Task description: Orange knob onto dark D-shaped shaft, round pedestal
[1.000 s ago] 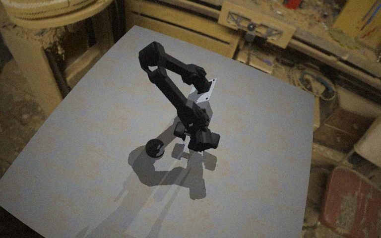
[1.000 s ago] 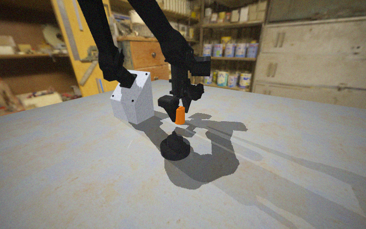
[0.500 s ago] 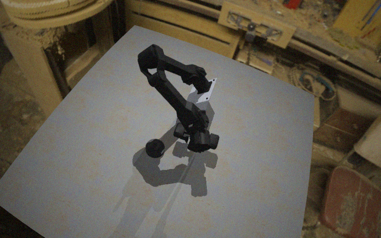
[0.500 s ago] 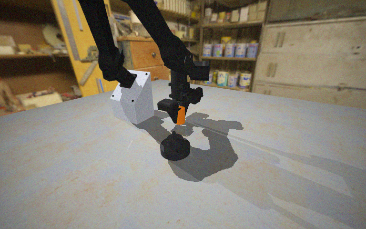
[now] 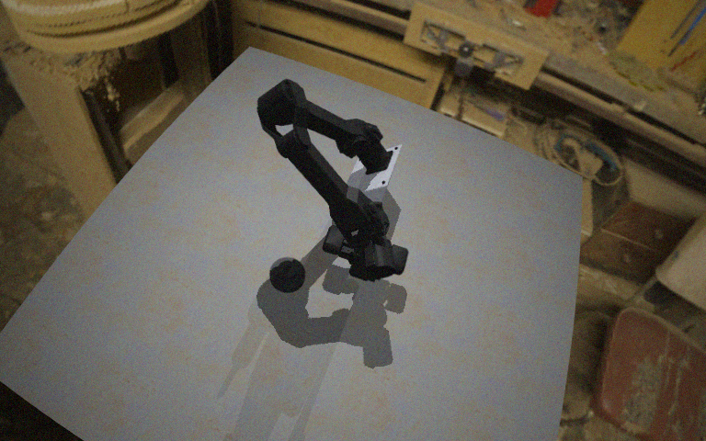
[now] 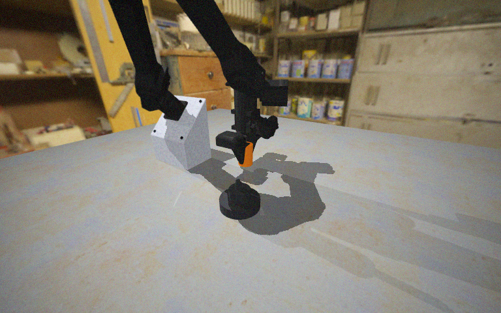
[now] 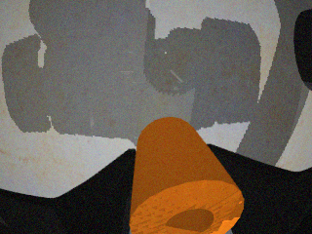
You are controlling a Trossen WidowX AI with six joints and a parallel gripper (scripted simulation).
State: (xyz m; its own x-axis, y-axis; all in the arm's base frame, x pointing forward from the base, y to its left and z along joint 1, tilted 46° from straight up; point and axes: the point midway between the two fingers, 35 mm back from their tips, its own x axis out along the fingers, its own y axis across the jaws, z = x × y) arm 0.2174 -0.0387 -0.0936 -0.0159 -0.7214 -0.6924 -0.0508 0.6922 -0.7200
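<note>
The dark round pedestal lies 15 cm to the right of my gripper tip, 9 cm ahead of it and 1 cm above it. Also, from my gripper tip: orange knob (2 cm above).
</note>
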